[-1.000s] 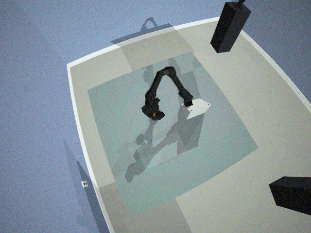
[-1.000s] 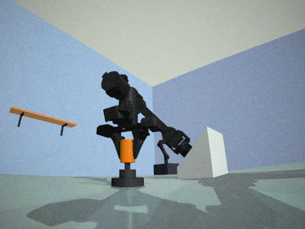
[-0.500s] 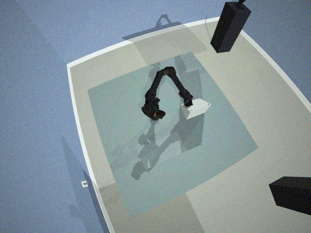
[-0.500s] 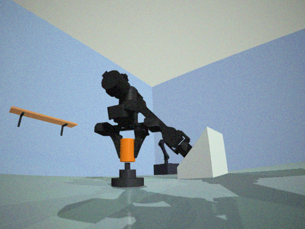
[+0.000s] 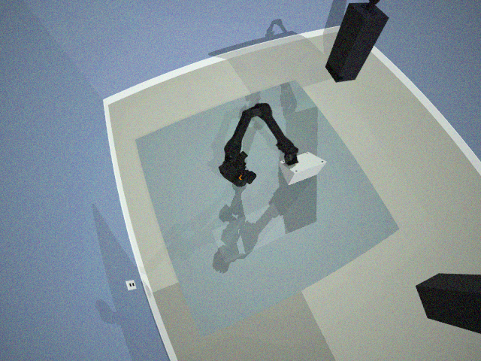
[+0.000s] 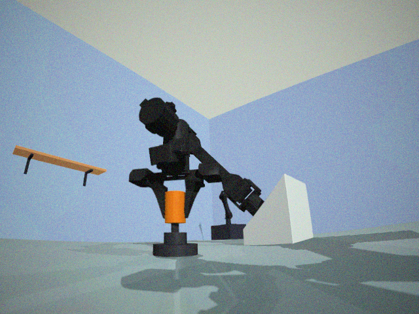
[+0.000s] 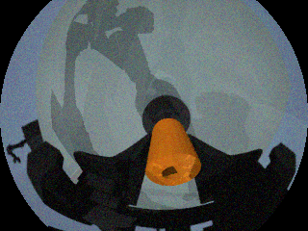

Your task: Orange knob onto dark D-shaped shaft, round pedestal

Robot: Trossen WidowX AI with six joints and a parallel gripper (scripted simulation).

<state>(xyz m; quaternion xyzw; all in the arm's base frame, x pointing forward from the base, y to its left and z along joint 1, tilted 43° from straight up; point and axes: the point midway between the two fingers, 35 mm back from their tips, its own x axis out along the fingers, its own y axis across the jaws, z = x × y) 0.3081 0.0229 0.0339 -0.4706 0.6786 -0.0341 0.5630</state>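
Right now the orange knob is 2 cm above my gripper tip. Also, from my gripper tip: round dark pedestal: 4 cm below.
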